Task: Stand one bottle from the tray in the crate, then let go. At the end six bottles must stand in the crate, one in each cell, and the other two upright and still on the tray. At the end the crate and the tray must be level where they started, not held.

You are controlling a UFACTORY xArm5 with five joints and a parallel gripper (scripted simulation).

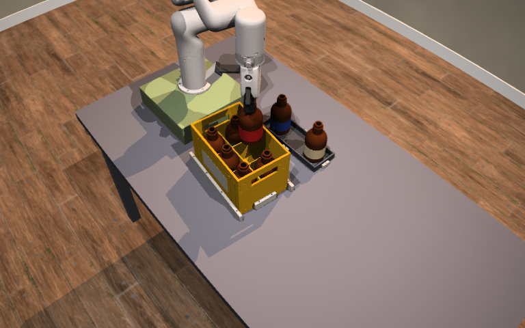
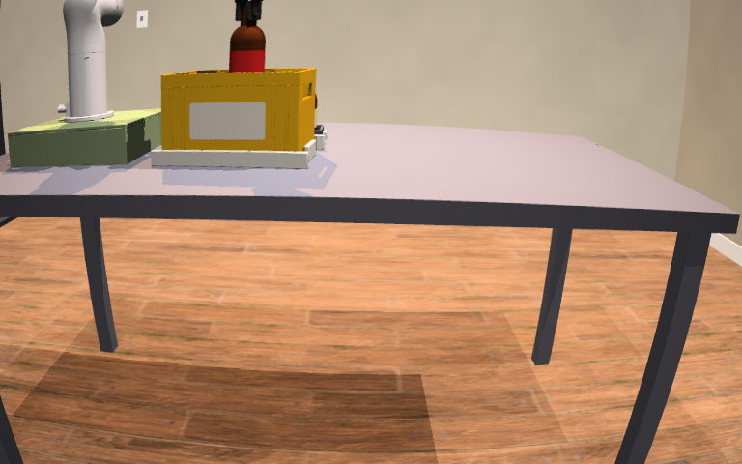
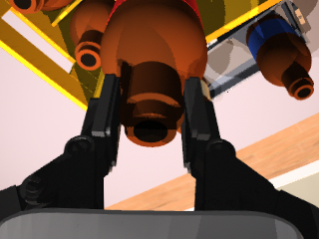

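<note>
Right now my hand is 22 cm above the yellow crate and 4 cm to the left of it. From my hand the other things lie so: dark tray 29 cm below, 20 cm to the left, 1 cm ahead.
</note>
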